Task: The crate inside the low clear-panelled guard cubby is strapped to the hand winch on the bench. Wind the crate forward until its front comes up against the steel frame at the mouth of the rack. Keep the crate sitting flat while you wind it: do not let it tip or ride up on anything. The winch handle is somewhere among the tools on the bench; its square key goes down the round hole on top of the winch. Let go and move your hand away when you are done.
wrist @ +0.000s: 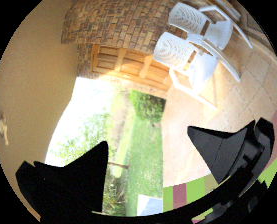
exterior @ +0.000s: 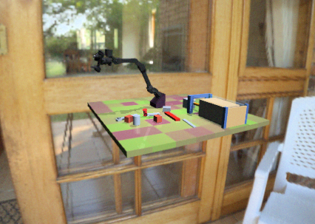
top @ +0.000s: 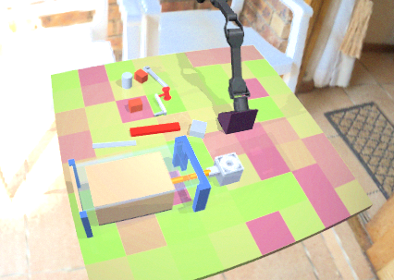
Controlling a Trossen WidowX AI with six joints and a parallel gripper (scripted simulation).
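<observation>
Now: gripper tip 430 mm above the red grip, 380 mm to the right of it and 260 mm short of it. From my gripper tip the other things lie so: red bar (560 mm to the left, 450 mm below, 380 mm ahead); grey block (640 mm to the left, 440 mm below, 200 mm ahead); winch handle (440 mm below, 410 mm to the left, 290 mm ahead).
</observation>
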